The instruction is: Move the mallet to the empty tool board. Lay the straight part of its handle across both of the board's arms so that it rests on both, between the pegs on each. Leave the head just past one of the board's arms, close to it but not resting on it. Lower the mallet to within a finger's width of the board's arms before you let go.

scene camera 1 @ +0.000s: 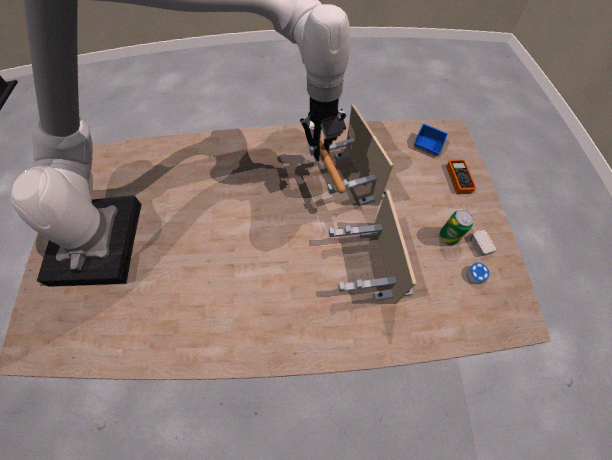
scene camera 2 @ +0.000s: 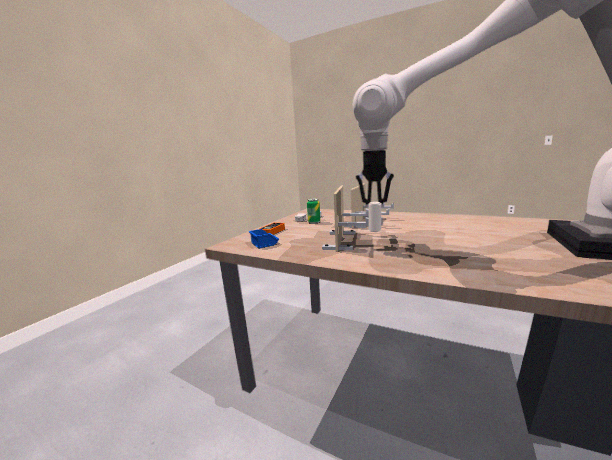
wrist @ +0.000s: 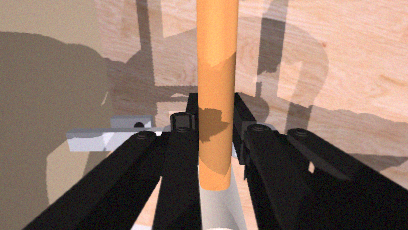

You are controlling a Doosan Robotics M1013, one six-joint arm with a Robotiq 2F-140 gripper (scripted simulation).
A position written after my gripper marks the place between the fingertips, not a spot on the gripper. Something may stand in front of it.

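Observation:
My gripper: (scene camera 2: 374, 221), (scene camera 1: 321, 156), (wrist: 213, 108). Tool board (scene camera 1: 396, 260). Another tool board (scene camera 1: 373, 164).

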